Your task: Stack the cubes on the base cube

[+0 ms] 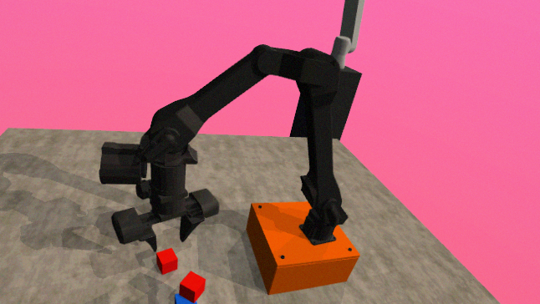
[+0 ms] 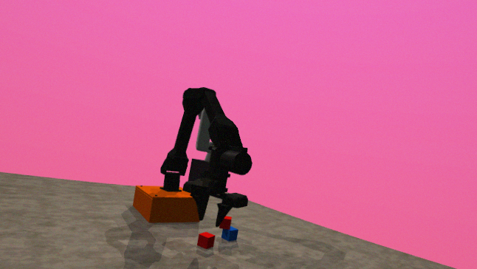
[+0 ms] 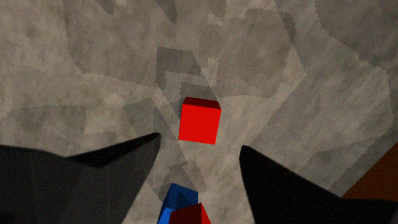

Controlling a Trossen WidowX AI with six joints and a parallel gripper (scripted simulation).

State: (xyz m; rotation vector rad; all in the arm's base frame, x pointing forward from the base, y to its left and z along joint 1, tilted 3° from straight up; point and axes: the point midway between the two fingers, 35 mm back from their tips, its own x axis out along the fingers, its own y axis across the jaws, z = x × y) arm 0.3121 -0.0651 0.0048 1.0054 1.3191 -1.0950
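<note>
Right now the blue cube is 110 mm to the left of my gripper tip, 50 mm below it and 10 mm behind it.
</note>
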